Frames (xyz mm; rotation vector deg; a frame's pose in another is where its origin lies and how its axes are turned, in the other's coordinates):
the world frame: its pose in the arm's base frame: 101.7 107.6 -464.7 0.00 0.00 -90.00
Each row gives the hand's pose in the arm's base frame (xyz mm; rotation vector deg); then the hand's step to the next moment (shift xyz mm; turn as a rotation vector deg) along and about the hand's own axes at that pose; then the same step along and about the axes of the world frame.
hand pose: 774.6 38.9 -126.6 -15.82 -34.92 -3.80
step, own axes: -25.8 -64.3 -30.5 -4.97 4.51 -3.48
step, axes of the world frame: 70.7 -13.3 -23.5 -3.28 -1.49 -6.65
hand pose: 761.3 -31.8 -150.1 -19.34 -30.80 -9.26
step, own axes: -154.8 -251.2 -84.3 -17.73 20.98 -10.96
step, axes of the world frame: 254.5 -151.1 -81.1 -16.78 -4.85 -23.87
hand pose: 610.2 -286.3 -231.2 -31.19 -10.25 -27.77
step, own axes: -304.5 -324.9 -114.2 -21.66 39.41 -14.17
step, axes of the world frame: 183.8 -419.7 -36.9 -30.36 0.81 -36.06
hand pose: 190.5 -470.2 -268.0 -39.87 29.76 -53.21
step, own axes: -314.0 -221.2 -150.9 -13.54 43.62 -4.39
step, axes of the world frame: -130.2 -379.9 95.0 -28.21 13.76 -33.47
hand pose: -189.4 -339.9 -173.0 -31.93 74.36 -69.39
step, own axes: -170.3 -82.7 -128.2 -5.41 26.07 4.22
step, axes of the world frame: -161.9 -118.2 110.0 -12.44 14.06 -19.35
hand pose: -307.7 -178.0 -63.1 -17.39 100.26 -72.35
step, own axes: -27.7 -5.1 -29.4 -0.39 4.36 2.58
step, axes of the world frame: -33.9 -9.6 20.3 -0.59 3.55 -3.59
